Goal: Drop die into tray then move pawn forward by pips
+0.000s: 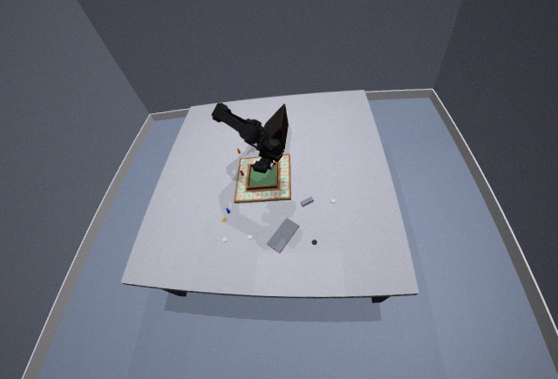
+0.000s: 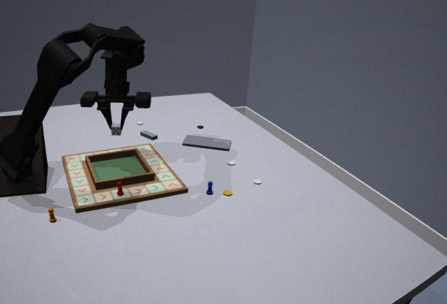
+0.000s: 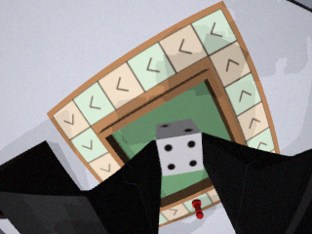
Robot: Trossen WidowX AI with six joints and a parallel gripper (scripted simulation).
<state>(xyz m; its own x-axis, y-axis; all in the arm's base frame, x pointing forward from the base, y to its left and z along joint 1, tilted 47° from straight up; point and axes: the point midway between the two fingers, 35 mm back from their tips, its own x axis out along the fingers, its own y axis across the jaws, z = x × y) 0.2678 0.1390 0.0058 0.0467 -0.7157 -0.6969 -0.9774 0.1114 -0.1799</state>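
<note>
Now: the red pawn 1 cm behind my gripper tip, 17 cm to the right of it and 8 cm below it. Also, from my gripper tip: white die (right at my gripper tip); green dice tray (6 cm to the right, 10 cm below); small grey block (12 cm ahead, 18 cm to the left, 10 cm below).
</note>
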